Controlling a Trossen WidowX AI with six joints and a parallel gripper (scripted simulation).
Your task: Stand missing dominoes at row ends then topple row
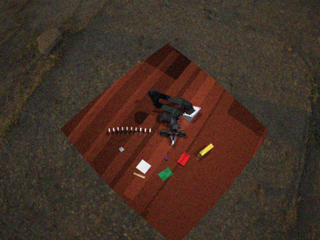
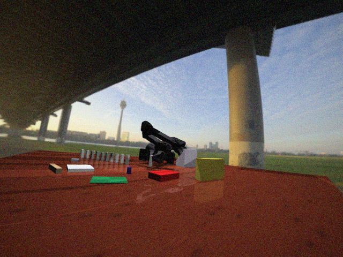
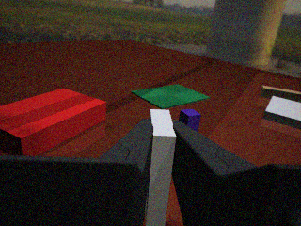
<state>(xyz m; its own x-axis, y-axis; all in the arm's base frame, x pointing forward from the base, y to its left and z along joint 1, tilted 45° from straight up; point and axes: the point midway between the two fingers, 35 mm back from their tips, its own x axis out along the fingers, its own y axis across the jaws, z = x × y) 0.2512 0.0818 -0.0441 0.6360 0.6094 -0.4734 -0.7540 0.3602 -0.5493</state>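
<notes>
Now: the red block 140 mm to the left of my gripper tip and 50 mm below it. The rest, counted from my gripper tip: green tile (180 mm ahead, 150 mm to the left, 60 mm below); then yellow block (200 mm to the left, 170 mm behind, 20 mm below); then purple piece (100 mm ahead, 60 mm to the left, 50 mm below).
</notes>
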